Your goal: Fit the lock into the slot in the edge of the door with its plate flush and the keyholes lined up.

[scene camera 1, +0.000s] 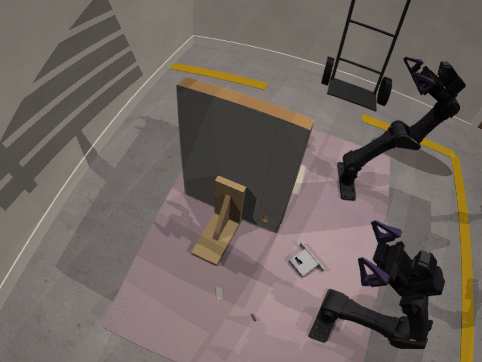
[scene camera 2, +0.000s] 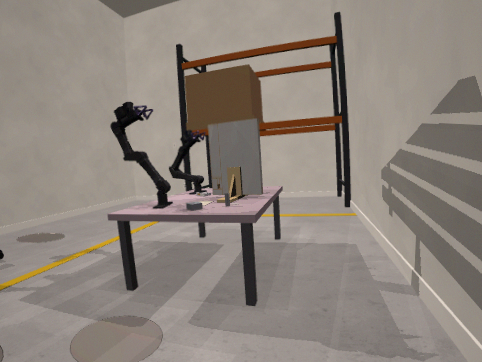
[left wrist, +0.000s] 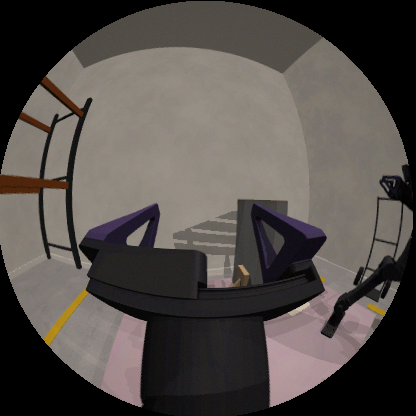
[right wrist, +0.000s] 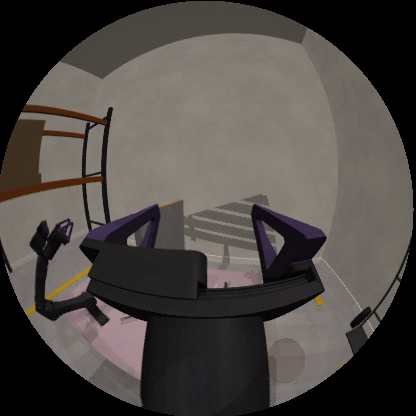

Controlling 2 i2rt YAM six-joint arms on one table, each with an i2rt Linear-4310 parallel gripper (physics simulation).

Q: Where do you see a dark door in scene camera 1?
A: At 254,143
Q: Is my left gripper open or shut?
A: Open.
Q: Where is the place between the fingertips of my left gripper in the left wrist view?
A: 204,208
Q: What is my right gripper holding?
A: Nothing.
